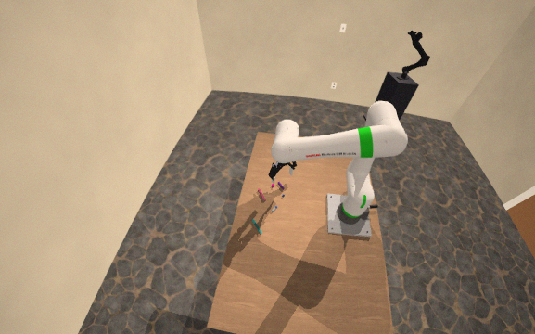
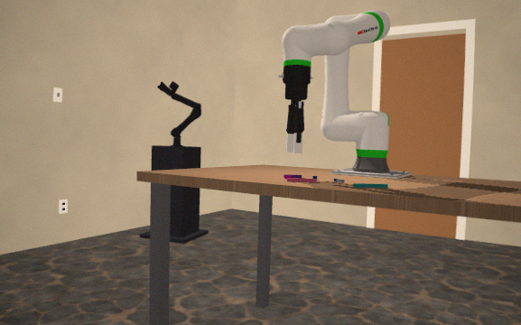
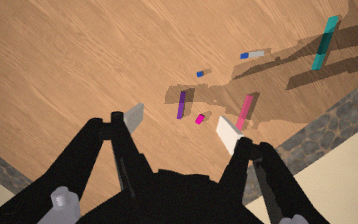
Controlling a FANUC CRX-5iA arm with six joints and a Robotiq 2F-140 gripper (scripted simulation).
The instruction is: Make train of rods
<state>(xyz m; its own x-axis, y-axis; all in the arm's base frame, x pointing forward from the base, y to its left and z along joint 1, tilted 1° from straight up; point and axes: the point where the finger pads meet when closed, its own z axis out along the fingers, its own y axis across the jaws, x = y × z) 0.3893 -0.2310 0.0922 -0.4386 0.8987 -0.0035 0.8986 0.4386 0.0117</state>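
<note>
The purple rod lies 10 cm below my hand. From my hand the other things lie so: grey rod: 6 cm ahead, 17 cm to the left, 10 cm below; pink rod: 13 cm ahead, 6 cm to the left, 10 cm below; magenta rod: 5 cm ahead, 10 cm below.
</note>
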